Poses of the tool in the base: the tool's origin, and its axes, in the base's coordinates. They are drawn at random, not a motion.
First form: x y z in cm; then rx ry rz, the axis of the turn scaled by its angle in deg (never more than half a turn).
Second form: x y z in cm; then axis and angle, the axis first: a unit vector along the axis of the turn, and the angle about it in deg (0 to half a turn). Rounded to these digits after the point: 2 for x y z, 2 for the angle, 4 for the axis.
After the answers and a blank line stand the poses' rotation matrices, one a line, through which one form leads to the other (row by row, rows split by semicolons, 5 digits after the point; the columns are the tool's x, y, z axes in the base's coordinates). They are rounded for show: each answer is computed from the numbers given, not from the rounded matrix.
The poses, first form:
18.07, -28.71, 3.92, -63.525, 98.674, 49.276
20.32, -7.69, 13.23, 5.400, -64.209, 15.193
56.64, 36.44, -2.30, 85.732, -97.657, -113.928
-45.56, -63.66, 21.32, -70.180, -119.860, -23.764
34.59, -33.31, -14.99, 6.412, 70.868, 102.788
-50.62, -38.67, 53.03, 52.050, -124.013, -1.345
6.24, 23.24, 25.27, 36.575, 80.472, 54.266
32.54, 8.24, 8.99, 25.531, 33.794, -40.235
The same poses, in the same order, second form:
18.07, -28.71, 3.92, -0.4991, 0.7753, 0.3871, 127.28
20.32, -7.69, 13.23, 0.0816, -0.9699, 0.2295, 66.20
56.64, 36.44, -2.30, 0.4961, -0.5651, -0.6592, 172.82
-45.56, -63.66, 21.32, -0.4980, -0.8506, -0.1686, 140.91
34.59, -33.31, -14.99, 0.0513, 0.5669, 0.8222, 125.02
-50.62, -38.67, 53.03, 0.3870, -0.9220, -0.0100, 134.50
6.24, 23.24, 25.27, 0.3526, 0.7758, 0.5232, 103.72
32.54, 8.24, 8.99, 0.4370, 0.5785, -0.6887, 58.42

-0.20573 -0.92934 0.30660; -0.31324 0.35935 0.87906; -0.92712 0.08481 -0.36504
0.40747 -0.25717 -0.87626; 0.16279 0.96462 -0.20740; 0.89859 -0.05814 0.43492
-0.50190 -0.47605 -0.72213; -0.64086 -0.35603 0.68011; -0.58086 0.80413 -0.12639
-0.33562 0.85878 -0.38712; 0.64612 0.50891 0.56881; 0.68549 -0.05923 -0.72567
-0.56965 -0.62763 0.53064; 0.71915 -0.06806 0.69152; -0.39790 0.77553 0.49012
-0.44618 -0.59978 -0.66422; -0.61404 0.74510 -0.26034; 0.65106 0.29170 -0.70074
-0.08337 -0.16978 0.98195; 0.84673 0.50750 0.15964; -0.52545 0.84476 0.10144
0.61468 0.70715 0.34944; -0.46632 0.68310 -0.56207; -0.63617 0.18255 0.74964

